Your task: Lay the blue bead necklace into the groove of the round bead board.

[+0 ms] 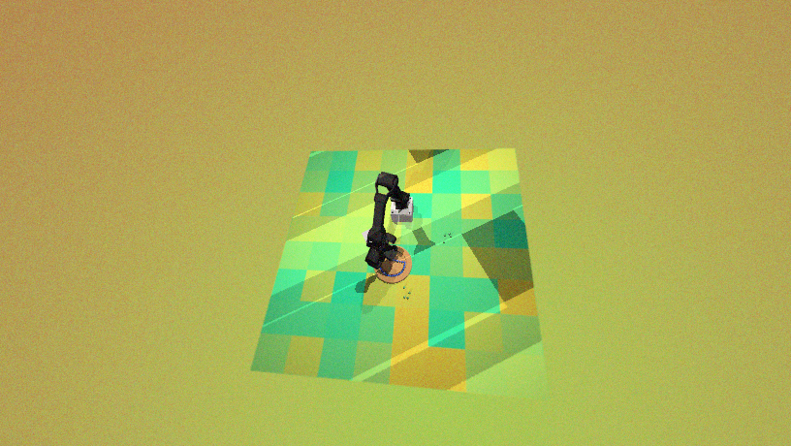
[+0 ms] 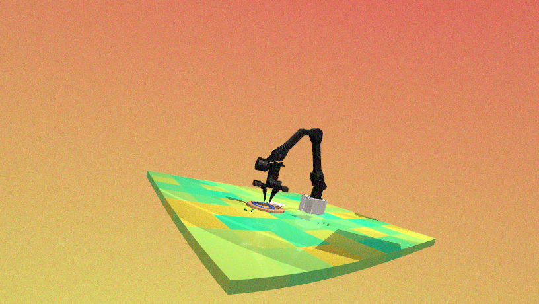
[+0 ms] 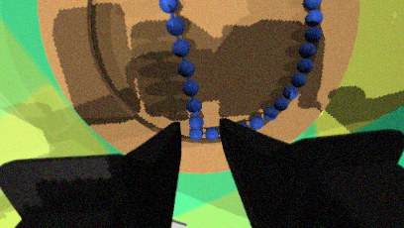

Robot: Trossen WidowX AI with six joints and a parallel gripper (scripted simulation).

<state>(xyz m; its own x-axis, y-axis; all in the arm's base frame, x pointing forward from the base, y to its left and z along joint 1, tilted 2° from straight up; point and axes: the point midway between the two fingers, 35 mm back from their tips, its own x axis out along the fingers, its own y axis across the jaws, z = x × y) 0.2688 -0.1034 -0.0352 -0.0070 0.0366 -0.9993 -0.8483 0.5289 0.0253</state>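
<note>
Right now my gripper tip is 4 cm to the right of the round bead board, 4 cm short of it and 2 cm above it. From my gripper tip the other things lie so: flat grey piece (14 cm behind, 7 cm to the right, 2 cm below).
</note>
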